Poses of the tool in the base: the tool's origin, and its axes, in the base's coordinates. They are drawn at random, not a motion.
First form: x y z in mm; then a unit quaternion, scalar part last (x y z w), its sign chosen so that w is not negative.
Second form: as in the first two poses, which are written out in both.
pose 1, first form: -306.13 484.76 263.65 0.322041 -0.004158 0.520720 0.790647
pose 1, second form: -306.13 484.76 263.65 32.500 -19.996 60.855
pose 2, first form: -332.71 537.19 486.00 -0.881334 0.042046 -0.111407 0.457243
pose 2, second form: -332.71 537.19 486.00 -124.341 -9.086 -10.267
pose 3, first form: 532.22 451.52 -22.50 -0.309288 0.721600 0.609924 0.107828
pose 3, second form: 532.22 451.52 -22.50 105.964 32.202 -158.157
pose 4, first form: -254.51 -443.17 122.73 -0.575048 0.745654 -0.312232 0.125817
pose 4, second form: -254.51 -443.17 122.73 -141.720 -9.873 -108.155
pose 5, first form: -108.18 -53.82 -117.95 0.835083 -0.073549 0.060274 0.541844
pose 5, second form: -108.18 -53.82 -117.95 114.350 -10.391 -3.353
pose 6, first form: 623.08 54.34 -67.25 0.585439 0.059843 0.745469 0.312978
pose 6, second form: 623.08 54.34 -67.25 56.000 -56.657 102.462
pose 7, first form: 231.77 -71.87 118.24 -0.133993 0.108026 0.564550 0.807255
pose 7, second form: 231.77 -71.87 118.24 -5.728 19.008 68.974
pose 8, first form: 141.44 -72.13 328.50 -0.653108 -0.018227 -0.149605 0.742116
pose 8, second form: 141.44 -72.13 328.50 -81.373 -12.854 -11.732
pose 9, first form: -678.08 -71.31 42.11 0.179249 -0.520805 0.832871 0.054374
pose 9, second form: -678.08 -71.31 42.11 -65.121 -20.807 -174.097
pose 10, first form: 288.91 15.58 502.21 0.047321 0.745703 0.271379 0.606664
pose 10, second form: 288.91 15.58 502.21 104.163 61.534 122.977
